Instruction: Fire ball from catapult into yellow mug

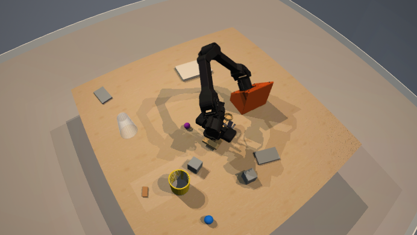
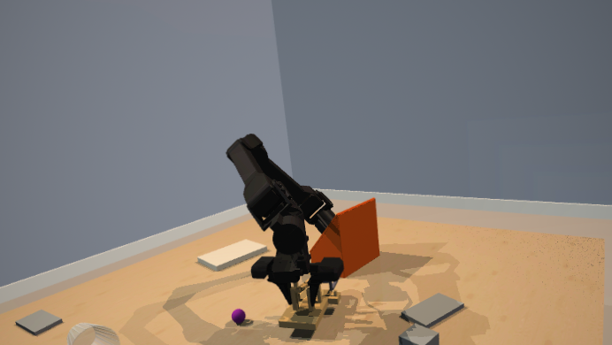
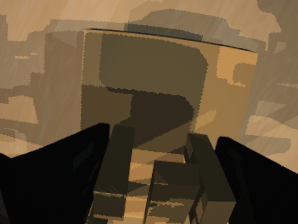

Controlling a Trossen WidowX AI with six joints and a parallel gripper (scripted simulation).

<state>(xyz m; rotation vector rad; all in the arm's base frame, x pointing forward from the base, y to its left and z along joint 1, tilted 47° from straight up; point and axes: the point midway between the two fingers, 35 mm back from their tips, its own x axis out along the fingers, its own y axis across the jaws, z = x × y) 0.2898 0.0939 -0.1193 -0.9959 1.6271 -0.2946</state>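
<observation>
Now: gripper tip 140 mm to the left of the purple ball, 70 mm short of it and 40 mm above it. From my gripper tip the other things lie so: blue ball: 330 mm to the left, 220 mm ahead, 30 mm below; then yellow mug: 250 mm ahead, 140 mm to the left, 20 mm below; then wooden catapult: 60 mm behind, 20 mm to the right, 20 mm above.
</observation>
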